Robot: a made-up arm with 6 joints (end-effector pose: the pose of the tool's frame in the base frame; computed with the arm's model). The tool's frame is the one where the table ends.
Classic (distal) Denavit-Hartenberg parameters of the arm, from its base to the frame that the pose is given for. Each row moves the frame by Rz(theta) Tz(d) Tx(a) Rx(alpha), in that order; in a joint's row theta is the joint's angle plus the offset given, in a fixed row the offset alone. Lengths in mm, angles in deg.
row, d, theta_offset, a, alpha
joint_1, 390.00, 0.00, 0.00, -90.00
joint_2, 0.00, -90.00, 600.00, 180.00
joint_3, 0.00, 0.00, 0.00, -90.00
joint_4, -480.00, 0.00, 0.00, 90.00
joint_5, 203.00, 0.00, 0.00, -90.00
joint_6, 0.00, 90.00, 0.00, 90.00
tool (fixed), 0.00, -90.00, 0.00, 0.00
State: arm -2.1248 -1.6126 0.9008 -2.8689 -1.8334 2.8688
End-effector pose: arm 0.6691 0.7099 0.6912 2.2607 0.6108 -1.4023
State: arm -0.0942 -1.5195 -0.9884 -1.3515 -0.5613 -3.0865
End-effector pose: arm -0.0888 -0.0360 0.4930 -1.9460 -0.6912 -0.0513
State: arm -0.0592 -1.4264 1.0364 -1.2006 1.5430 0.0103
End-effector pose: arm -0.8514 -0.0231 0.9250 -1.2665 1.9963 -0.6702
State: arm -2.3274 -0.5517 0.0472 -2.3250 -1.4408 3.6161
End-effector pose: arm -0.0125 -0.2157 1.0494 -2.6690 0.3233 -1.0504
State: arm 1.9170 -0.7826 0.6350 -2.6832 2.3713 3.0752
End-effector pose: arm -0.0827 -0.3073 1.2761 -0.6763 0.7515 1.2853
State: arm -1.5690 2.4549 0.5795 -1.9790 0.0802 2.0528
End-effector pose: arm 0.0807 -0.0585 -0.4760 1.3568 1.5406 -1.0094
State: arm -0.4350 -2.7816 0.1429 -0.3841 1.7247 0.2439
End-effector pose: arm -0.6812 0.1090 0.0061 -0.1750 1.7368 -0.3648
